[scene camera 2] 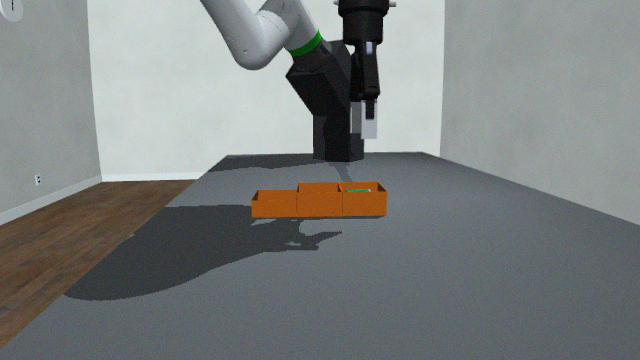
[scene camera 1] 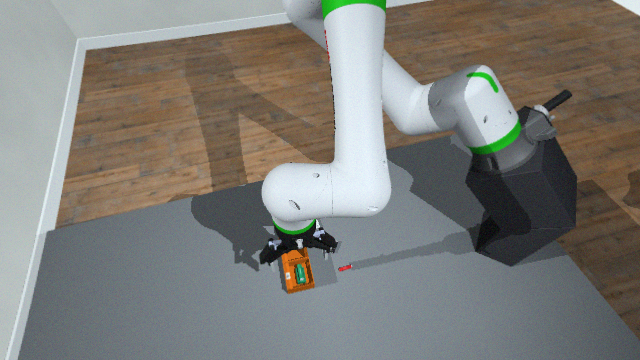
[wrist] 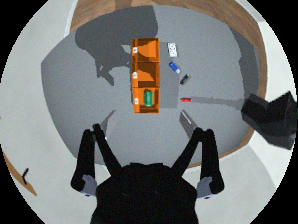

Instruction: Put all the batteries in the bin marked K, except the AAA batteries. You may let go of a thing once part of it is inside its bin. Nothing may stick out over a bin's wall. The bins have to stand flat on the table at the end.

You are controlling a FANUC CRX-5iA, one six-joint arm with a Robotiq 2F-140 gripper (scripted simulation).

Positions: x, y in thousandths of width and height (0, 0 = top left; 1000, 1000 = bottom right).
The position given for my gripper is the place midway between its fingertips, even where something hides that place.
I see my gripper (scene camera 2: 565, 376).
My gripper is seen too in scene camera 1 (scene camera 1: 468, 726) and in the wrist view (wrist: 498, 516).
